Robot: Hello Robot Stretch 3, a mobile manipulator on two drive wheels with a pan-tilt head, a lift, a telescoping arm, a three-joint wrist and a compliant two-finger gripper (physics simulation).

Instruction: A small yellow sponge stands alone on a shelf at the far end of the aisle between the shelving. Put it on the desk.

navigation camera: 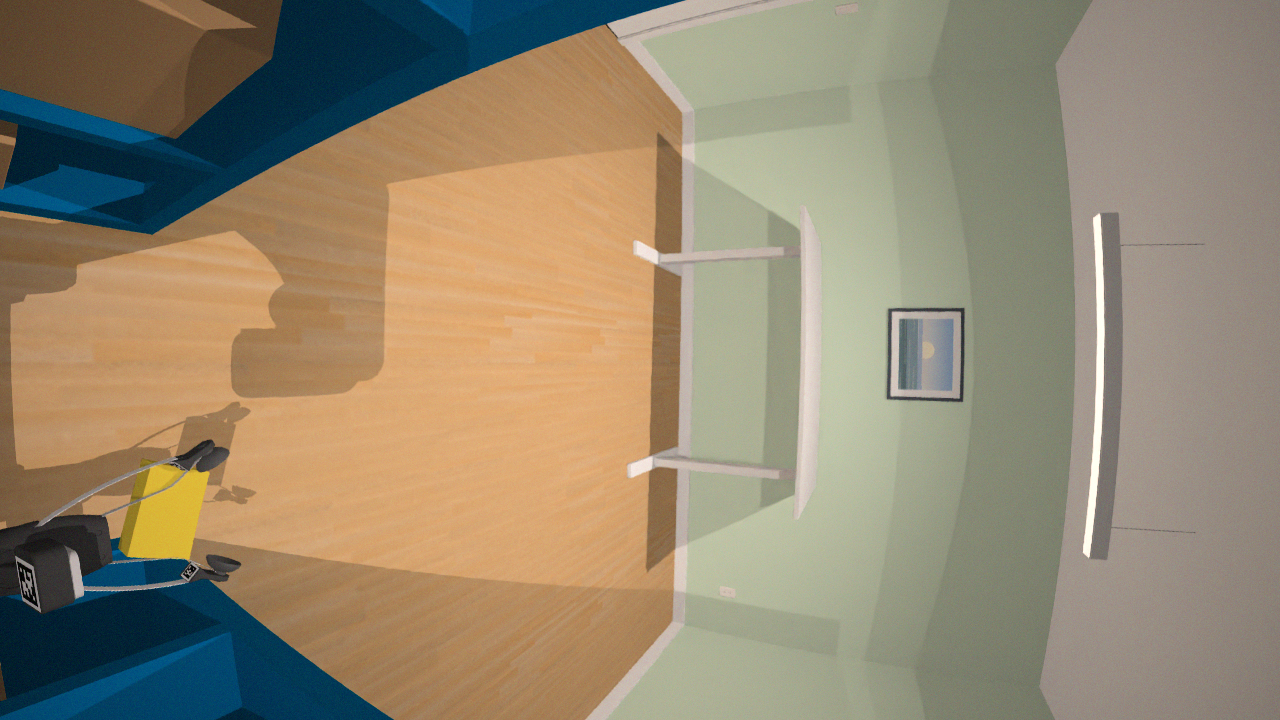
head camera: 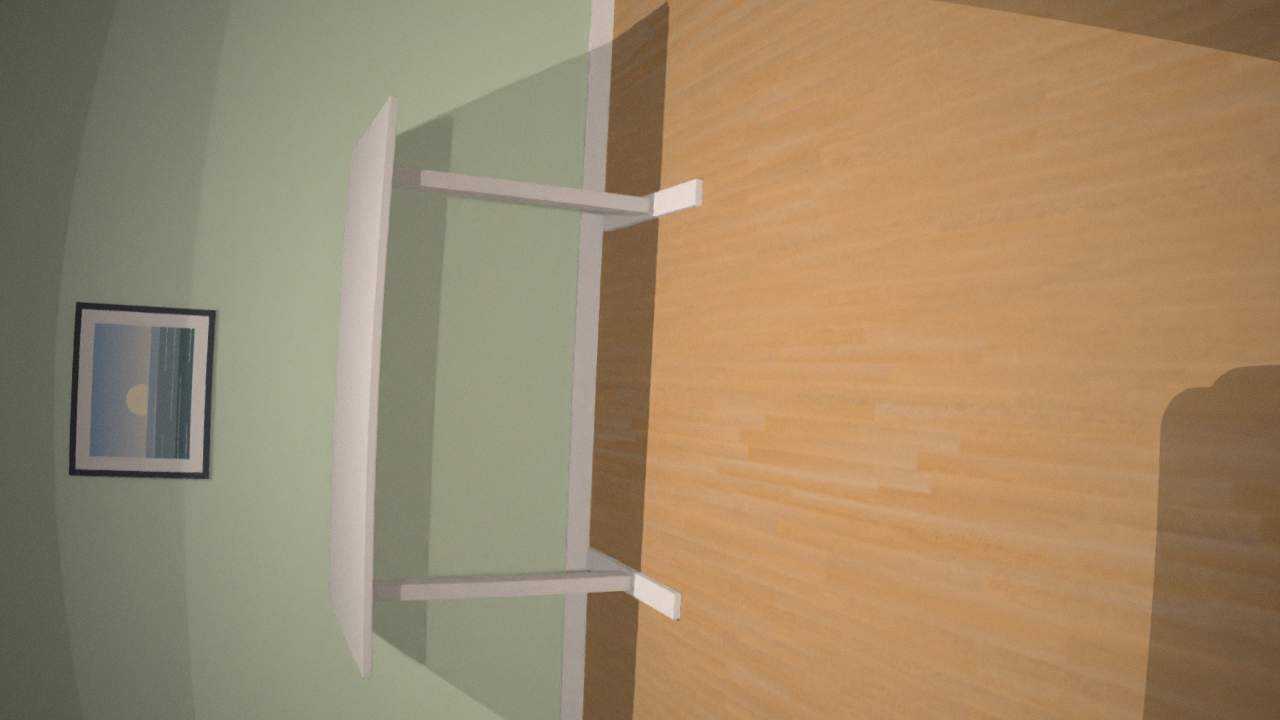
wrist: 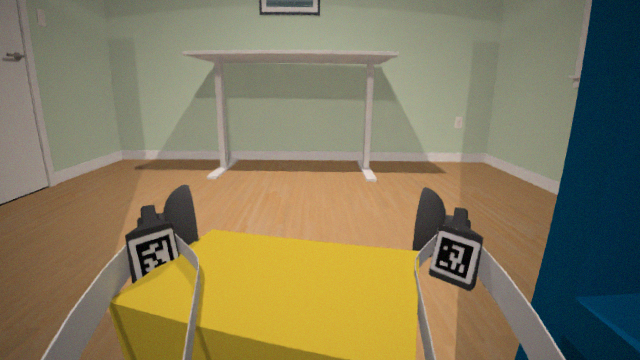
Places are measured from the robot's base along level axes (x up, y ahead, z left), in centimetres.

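Where they show: gripper, fingertip midpoint: (navigation camera: pixel 233 507).
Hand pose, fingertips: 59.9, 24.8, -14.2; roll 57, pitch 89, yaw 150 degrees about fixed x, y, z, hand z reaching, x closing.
Each offset is from my fingertips to the top centre of the thing, as dx, dy, dz. "*": to the spot under its first point. Level surfaces: height alone.
The yellow sponge {+0.5, -6.9, +1.0} (navigation camera: pixel 165 510) (wrist: pixel 300 290) is held between the two fingers of my gripper (navigation camera: pixel 215 510) (wrist: pixel 306 212). It is off the shelf, in the air above the floor, and sits slightly tilted between the finger straps. The white desk {dx +35.1} (head camera: pixel 358 385) (navigation camera: pixel 810 358) (wrist: pixel 290 56) stands against the far green wall, facing me across the floor and apart from the gripper. Its top shows nearly edge-on, and I see no object on the part that shows. The sponge and gripper do not show in the head camera view.
Blue shelving (navigation camera: pixel 358 53) (wrist: pixel 590 200) stands on both sides in the navigation view and close at the right in the wrist view. A cardboard box {* +10.5, -14.3, +44.6} (navigation camera: pixel 116 53) sits in it. A framed picture (head camera: pixel 143 389) (navigation camera: pixel 926 353) hangs above the desk. A white door (wrist: pixel 17 110) is at the left.
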